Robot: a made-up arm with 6 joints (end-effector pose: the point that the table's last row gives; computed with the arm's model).
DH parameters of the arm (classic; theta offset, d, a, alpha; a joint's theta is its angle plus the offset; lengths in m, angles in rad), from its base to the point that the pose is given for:
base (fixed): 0.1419 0 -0.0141 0
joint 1: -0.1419 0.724 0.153 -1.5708
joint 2: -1.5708 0 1.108 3.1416
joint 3: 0 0.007 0.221 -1.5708
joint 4: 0 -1.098 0.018 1.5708
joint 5: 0 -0.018 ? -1.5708
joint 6: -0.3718 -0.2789 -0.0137 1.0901
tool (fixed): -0.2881 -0.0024 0 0
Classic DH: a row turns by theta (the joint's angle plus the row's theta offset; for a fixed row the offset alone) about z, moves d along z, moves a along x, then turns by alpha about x.
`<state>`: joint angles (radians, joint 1 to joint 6).
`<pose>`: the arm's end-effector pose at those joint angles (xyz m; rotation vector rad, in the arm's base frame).
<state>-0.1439 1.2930 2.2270 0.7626 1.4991 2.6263</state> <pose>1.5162 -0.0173 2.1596 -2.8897 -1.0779 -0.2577</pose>
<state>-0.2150 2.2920 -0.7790 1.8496 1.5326 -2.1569</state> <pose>-0.0301 0.2820 -0.1984 -0.9038 -1.0542 2.4596</pose>
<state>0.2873 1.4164 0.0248 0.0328 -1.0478 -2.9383</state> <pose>1.4137 0.4197 -0.3527 -0.6572 -1.7042 -2.1413</pose>
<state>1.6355 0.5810 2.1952 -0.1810 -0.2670 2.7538</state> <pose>-0.0508 0.5001 3.0170 -0.4411 -2.2599 1.5768</pose>
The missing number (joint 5, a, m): 0.024
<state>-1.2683 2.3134 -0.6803 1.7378 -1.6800 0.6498</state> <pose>-0.2872 -0.0244 -0.4297 1.1378 2.4628 0.7701</pose>
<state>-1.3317 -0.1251 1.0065 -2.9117 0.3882 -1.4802</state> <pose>0.0386 -0.5186 3.0756 -1.1709 -0.4032 -0.1240</pose>
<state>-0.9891 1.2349 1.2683 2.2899 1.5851 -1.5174</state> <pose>1.3934 -1.7839 1.1269 1.4253 -0.3613 0.4518</pose>
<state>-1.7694 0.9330 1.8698 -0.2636 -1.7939 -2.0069</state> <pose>-0.2642 -1.6840 2.2308 -0.1894 1.6580 1.2078</pose>
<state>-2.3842 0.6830 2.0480 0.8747 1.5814 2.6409</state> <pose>-0.3468 -0.6268 2.7081 1.7757 -1.7832 -0.0138</pose>
